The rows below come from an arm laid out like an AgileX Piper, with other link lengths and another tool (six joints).
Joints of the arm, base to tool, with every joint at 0 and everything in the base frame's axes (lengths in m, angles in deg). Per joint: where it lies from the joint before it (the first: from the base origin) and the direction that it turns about. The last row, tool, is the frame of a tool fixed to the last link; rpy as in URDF.
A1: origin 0 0 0.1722 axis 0 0 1
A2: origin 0 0 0 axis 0 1 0
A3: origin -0.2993 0 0.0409 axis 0 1 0
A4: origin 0.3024 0 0.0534 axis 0.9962 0 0.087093
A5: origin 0 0 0 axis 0 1 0
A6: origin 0.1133 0 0.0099 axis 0.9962 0 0.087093
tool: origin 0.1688 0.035 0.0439 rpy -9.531 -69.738 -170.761
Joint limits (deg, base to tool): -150..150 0..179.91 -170..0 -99.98..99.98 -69.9..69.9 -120..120
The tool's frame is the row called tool.
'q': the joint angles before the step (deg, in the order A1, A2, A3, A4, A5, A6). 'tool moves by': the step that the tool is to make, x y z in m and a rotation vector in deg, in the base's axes. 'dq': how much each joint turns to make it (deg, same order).
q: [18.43, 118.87, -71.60, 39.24, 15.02, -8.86]
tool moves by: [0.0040, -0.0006, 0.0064, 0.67, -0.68, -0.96]
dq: [0.01, -0.40, 0.00, 0.80, -0.63, 0.17]
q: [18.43, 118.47, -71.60, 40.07, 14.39, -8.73]
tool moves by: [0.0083, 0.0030, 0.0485, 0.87, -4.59, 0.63]
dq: [0.00, -4.38, 0.01, 0.02, -0.14, -0.94]
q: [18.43, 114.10, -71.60, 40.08, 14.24, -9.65]
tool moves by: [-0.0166, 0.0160, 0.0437, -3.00, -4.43, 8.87]
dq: [0.00, -5.07, 0.00, 0.00, 4.51, -8.92]
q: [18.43, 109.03, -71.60, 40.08, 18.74, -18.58]
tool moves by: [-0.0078, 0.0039, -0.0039, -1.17, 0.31, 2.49]
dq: [0.00, -0.08, 0.11, 0.02, 1.49, -2.34]
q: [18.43, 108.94, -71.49, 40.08, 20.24, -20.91]
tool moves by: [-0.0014, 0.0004, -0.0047, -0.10, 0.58, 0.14]
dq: [0.00, 0.38, 0.00, -0.01, 0.26, 0.02]
